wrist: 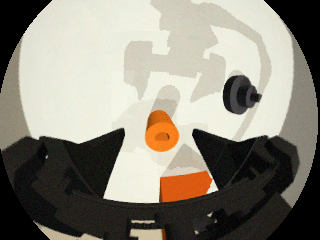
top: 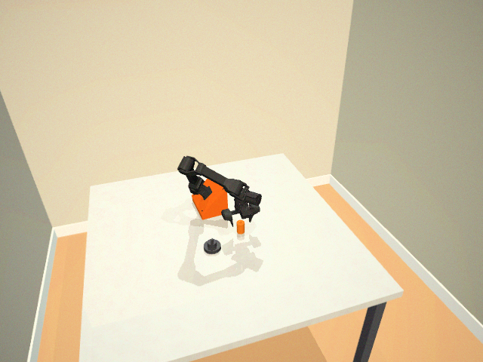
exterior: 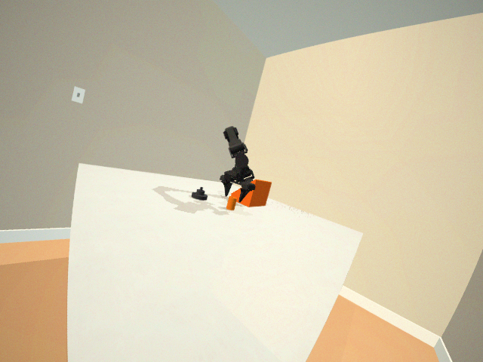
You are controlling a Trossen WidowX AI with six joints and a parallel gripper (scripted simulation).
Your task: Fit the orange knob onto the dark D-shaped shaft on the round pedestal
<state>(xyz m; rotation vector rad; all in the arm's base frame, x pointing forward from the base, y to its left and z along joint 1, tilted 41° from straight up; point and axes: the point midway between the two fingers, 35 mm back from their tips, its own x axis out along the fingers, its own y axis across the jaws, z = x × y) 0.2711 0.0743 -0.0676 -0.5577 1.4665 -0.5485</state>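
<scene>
The orange knob is 2 cm below my gripper tip. Also, from my gripper tip: round pedestal 17 cm to the right, 6 cm ahead, 2 cm below.
</scene>
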